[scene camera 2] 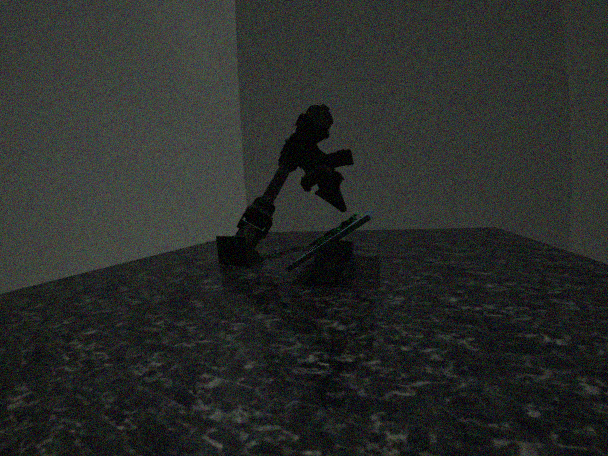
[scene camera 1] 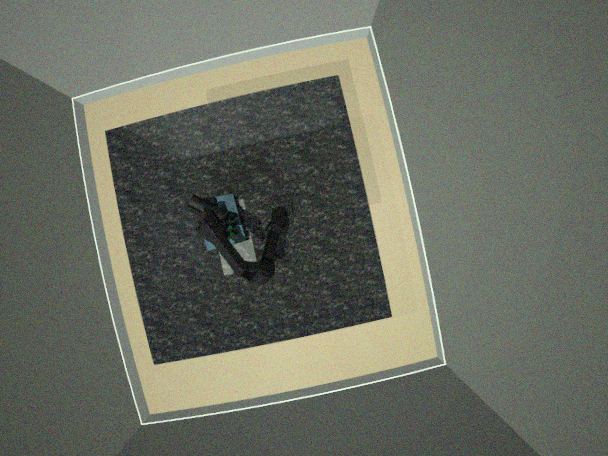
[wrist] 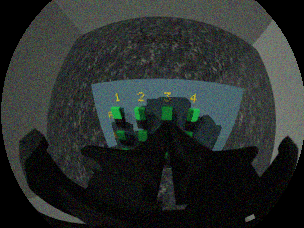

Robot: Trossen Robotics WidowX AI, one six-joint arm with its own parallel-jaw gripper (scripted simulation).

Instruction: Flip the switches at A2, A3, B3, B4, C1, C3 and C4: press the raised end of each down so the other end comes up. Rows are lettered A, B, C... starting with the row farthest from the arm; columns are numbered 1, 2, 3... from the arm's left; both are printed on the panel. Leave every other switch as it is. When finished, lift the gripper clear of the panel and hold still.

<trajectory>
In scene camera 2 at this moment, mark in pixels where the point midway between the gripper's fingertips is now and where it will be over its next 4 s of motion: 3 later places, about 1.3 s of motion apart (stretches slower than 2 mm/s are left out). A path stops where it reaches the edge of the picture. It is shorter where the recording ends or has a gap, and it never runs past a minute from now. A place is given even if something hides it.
My gripper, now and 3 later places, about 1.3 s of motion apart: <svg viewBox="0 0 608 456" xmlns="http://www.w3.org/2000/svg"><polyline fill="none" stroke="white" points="345,211 327,225 330,230 311,211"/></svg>
</trajectory>
